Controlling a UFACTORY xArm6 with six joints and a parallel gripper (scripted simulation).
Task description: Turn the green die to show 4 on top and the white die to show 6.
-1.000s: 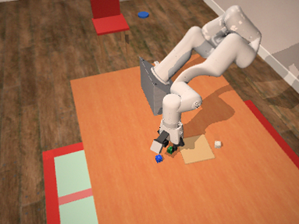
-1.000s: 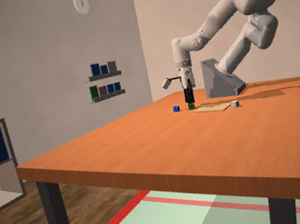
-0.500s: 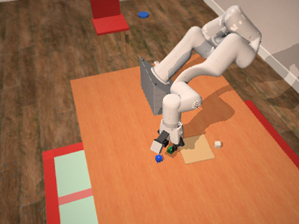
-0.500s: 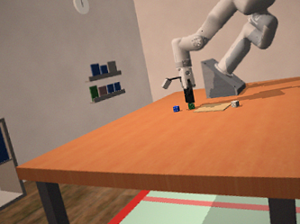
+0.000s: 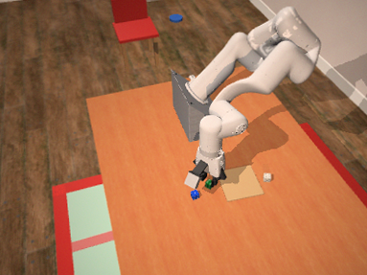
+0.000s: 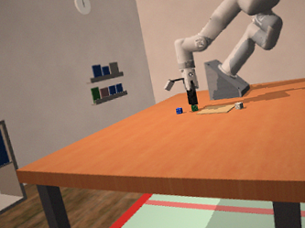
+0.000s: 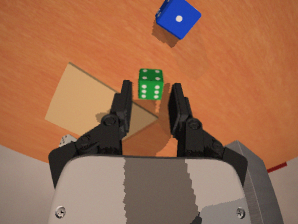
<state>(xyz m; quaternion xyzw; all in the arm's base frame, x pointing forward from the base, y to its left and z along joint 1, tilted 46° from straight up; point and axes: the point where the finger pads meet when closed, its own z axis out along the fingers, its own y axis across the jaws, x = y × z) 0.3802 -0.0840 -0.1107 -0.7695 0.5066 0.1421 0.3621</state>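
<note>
Now: hand 4 cm above the green die. The rest, counted from my hand: tan mat 4 cm ahead, 11 cm to the left, 5 cm below; blue die 2 cm ahead, 7 cm to the right, 4 cm below; white die 7 cm ahead, 21 cm to the left, 4 cm below.
</note>
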